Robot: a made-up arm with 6 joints. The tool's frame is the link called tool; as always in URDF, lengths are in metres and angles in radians. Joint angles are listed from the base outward. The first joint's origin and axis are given. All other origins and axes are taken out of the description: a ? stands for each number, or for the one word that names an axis. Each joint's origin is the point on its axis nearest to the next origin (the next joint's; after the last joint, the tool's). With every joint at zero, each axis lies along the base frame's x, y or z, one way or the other. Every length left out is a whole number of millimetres.
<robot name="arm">
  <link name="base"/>
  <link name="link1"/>
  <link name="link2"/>
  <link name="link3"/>
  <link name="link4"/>
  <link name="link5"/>
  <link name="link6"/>
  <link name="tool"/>
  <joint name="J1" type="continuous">
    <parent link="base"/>
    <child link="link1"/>
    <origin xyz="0 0 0.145"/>
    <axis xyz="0 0 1"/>
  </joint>
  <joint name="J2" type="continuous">
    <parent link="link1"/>
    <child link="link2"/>
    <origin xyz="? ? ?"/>
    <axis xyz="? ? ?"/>
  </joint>
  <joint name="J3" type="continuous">
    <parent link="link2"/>
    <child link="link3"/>
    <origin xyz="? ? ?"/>
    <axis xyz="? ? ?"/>
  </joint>
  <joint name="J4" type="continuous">
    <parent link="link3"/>
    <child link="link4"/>
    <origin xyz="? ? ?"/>
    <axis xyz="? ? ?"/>
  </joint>
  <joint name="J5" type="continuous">
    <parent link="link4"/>
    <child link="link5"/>
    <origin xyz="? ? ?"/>
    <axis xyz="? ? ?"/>
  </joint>
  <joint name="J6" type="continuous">
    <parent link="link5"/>
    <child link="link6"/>
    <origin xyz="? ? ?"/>
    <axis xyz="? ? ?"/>
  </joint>
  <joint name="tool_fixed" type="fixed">
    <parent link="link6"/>
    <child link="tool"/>
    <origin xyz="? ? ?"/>
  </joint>
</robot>
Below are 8 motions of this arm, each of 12 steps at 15 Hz.
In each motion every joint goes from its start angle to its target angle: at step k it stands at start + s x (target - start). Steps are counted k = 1, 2, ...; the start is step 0. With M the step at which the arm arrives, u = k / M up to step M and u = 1 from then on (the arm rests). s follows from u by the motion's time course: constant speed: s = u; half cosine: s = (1 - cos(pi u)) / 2; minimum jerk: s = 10 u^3 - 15 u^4 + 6 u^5.
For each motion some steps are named. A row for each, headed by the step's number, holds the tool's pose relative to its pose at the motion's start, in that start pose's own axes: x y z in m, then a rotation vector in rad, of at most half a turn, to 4 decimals.
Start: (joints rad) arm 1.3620 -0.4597 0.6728 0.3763 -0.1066 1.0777
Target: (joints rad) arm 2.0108 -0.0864 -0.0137 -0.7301 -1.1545 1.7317
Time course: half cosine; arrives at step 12
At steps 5, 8, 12:
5: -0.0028 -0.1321 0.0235 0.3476 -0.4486 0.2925
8: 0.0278 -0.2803 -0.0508 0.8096 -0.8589 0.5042
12: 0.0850 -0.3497 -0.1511 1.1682 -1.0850 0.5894

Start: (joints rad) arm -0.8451 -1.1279 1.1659 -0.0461 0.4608 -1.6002
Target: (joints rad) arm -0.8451 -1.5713 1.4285 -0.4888 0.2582 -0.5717
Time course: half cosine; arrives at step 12
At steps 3, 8, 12:
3: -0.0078 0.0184 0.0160 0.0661 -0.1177 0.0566
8: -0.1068 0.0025 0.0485 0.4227 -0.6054 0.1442
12: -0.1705 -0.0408 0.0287 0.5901 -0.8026 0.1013

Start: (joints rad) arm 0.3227 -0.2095 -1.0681 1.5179 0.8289 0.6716
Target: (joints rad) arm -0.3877 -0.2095 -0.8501 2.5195 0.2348 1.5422
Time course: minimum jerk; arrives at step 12
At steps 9, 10, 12:
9: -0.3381 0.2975 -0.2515 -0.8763 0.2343 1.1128
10: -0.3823 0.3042 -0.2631 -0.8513 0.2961 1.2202
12: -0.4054 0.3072 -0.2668 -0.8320 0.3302 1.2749

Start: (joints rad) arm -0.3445 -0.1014 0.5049 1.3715 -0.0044 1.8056
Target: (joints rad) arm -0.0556 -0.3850 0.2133 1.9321 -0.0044 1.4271
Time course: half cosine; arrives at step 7
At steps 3, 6, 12:
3: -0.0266 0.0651 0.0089 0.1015 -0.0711 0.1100
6: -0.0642 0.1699 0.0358 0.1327 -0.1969 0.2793
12: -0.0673 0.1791 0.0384 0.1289 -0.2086 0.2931

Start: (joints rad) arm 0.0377 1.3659 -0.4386 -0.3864 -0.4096 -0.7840
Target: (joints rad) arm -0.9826 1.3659 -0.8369 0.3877 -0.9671 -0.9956
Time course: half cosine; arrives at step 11
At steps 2, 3, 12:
2: -0.0017 -0.0036 -0.0337 -0.0643 0.0867 -0.0361
3: -0.0074 -0.0079 -0.0708 -0.1434 0.1840 -0.0712
12: -0.1137 -0.0105 -0.2331 -0.9203 0.7174 -0.1181

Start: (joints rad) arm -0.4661 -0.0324 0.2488 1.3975 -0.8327 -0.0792
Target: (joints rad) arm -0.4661 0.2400 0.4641 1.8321 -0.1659 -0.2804
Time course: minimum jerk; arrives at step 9
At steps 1, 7, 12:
1: 0.0000 0.0006 -0.0026 -0.0004 0.0048 0.0009
7: -0.0214 0.0342 -0.2208 -0.0283 0.3988 0.0262
12: -0.0256 0.0354 -0.2400 -0.0296 0.4329 0.0243

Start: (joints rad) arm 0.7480 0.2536 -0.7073 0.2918 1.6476 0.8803
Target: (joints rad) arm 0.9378 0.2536 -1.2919 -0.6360 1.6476 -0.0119
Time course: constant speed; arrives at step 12
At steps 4, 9, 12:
4: 0.0763 -0.0612 -0.2329 0.2405 0.5511 -0.1798
9: 0.0029 -0.0534 -0.5107 0.5521 1.2284 -0.4041
12: -0.0939 -0.0080 -0.6217 0.7574 1.6056 -0.5554

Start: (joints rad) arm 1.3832 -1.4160 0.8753 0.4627 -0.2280 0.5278
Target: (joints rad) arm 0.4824 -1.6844 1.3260 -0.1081 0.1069 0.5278
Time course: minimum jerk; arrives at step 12
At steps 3, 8, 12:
3: 0.0050 -0.0022 -0.0062 0.1234 0.0072 -0.1522
8: -0.0328 0.0976 -0.1018 1.0125 -0.0479 -1.0991
12: -0.0348 0.1880 -0.1284 1.3037 -0.0891 -1.3628

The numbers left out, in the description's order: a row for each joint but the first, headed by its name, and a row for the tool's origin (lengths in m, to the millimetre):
J2: xyz -0.136 0.2 0, axis -1 0 0
J3: xyz 0 -0.047 -0.399, axis 0 0 -1
J4: xyz -0.1 -0.326 0, axis -1 0 0
J5: xyz 0 -0.016 0.111, axis 1 0 0
J6: xyz 0 0.046 -0.054, axis 0 -1 0
tool: xyz 0.389 0 0.088

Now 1 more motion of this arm.
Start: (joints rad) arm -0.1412 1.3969 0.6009 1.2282 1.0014 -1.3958
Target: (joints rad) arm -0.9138 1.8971 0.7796 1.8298 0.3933 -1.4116
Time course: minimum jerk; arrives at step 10
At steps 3, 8, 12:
3: -0.0494 -0.1774 -0.0323 -0.0325 0.0695 -0.3353
8: -0.7877 -0.6202 0.1189 -0.4638 0.3288 -1.8920
12: -0.8476 -0.6103 0.1535 -0.5132 0.3358 -2.0031

